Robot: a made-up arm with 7 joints. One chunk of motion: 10 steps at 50 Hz.
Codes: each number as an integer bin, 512 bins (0 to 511) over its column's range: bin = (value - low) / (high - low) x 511, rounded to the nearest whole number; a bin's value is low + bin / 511 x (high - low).
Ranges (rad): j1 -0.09..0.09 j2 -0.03..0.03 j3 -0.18..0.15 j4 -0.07..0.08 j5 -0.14..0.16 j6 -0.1..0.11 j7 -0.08..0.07
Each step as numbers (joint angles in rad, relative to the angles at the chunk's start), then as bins.
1 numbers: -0.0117 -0.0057 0.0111 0.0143 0.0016 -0.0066 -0.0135
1 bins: 222 207 296 287 241 227 227
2 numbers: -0.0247 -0.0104 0.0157 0.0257 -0.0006 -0.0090 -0.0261
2 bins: 185 167 303 326 237 221 184
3 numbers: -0.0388 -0.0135 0.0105 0.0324 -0.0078 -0.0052 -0.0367
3 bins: 145 141 295 349 225 231 148
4 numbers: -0.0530 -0.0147 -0.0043 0.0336 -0.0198 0.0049 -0.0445
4 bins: 105 130 272 353 205 255 121
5 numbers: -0.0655 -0.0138 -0.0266 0.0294 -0.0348 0.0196 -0.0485
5 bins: 70 138 238 339 179 291 107
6 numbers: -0.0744 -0.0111 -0.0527 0.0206 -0.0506 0.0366 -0.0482
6 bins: 44 161 197 309 152 332 108
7 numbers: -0.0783 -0.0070 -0.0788 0.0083 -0.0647 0.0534 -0.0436
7 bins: 33 196 157 267 128 373 124
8 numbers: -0.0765 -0.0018 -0.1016 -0.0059 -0.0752 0.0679 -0.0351
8 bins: 38 240 121 218 110 409 153
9 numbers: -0.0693 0.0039 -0.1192 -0.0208 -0.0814 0.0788 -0.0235
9 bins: 59 289 94 168 100 435 192
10 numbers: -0.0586 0.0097 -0.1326 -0.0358 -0.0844 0.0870 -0.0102
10 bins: 89 338 73 117 95 455 238
